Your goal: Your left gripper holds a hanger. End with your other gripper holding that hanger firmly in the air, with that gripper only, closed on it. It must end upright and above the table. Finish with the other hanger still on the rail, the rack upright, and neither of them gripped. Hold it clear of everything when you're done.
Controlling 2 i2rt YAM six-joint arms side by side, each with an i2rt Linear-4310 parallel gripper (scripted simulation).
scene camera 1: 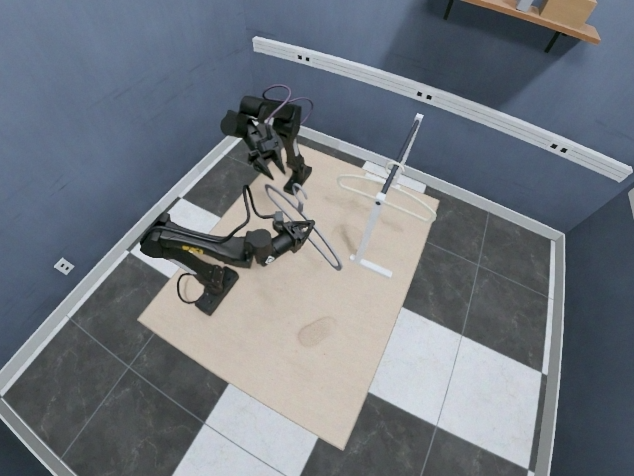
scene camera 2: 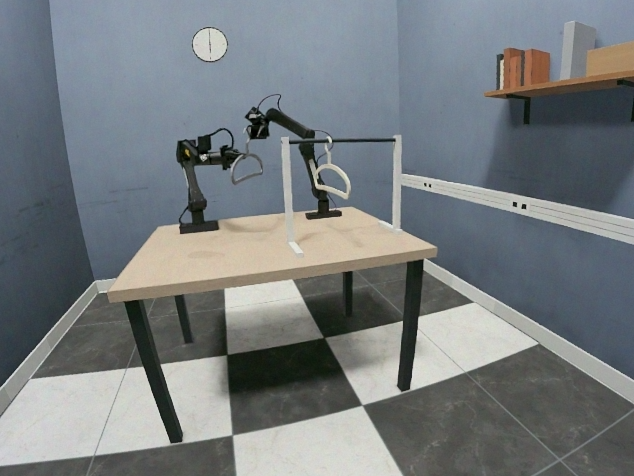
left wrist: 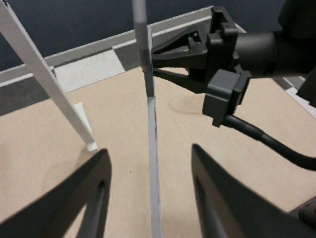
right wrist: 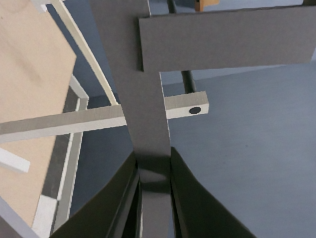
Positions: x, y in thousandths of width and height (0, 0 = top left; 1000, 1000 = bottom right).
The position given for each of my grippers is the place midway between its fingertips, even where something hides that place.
Note:
In view: my left gripper (left wrist: 476, 653), my right gripper (scene camera 1: 496, 467), a grey hanger (right wrist: 438, 200) and a white rack (scene camera 2: 624, 478).
My right gripper shows as well in the left wrist view (left wrist: 448, 263) and in the right wrist view (right wrist: 492, 658).

